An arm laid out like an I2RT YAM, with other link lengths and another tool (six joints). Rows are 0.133 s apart.
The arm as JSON. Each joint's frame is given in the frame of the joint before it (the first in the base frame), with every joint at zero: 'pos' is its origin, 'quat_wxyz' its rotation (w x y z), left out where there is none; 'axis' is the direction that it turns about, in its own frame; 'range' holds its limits. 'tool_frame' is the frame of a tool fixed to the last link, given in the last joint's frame.
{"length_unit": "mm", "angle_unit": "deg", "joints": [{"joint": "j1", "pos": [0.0, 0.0, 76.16], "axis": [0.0, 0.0, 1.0], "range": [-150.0, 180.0]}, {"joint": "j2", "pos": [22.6, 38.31, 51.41], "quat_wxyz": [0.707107, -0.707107, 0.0, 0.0], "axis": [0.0, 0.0, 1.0], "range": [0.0, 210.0]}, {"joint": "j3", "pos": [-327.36, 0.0, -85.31], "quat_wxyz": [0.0, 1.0, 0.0, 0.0], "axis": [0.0, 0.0, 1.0], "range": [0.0, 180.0]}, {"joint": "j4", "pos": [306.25, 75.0, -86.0], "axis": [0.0, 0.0, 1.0], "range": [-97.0, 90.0]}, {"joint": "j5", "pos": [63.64, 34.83, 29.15], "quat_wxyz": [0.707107, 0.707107, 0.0, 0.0], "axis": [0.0, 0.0, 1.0], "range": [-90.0, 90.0]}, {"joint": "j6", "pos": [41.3, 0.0, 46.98], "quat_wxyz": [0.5, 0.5, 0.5, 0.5], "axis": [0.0, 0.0, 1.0], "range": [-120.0, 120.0]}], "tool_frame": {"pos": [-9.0, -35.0, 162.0], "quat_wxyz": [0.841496, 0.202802, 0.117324, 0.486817]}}
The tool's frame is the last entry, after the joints.
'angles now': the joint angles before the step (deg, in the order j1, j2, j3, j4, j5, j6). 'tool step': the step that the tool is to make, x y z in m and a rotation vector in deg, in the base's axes. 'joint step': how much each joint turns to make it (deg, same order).
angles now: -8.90 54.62 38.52 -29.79 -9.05 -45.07
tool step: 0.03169 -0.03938 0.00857 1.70 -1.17 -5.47
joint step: -6.28 6.27 3.47 3.72 -1.93 0.77
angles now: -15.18 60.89 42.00 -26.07 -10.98 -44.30
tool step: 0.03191 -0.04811 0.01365 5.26 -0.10 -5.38
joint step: -7.81 8.27 6.78 0.29 -5.27 1.82
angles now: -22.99 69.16 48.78 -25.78 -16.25 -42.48
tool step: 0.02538 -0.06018 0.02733 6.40 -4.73 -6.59
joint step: -8.60 6.03 5.78 3.02 -6.95 4.43
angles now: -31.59 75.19 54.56 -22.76 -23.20 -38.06
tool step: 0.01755 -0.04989 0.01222 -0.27 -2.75 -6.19
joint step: -3.48 4.18 3.42 4.35 1.18 2.99
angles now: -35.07 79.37 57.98 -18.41 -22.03 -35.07
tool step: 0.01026 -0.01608 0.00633 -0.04 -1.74 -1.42
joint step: -0.87 2.02 1.55 2.36 -0.19 1.19
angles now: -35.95 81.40 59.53 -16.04 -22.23 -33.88
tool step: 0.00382 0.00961 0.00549 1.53 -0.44 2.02
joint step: 0.40 0.34 1.12 -1.24 -2.20 0.19
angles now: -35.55 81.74 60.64 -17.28 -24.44 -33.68
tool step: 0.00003 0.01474 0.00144 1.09 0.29 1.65
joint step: 1.16 -0.62 0.00 -1.36 -0.84 0.28
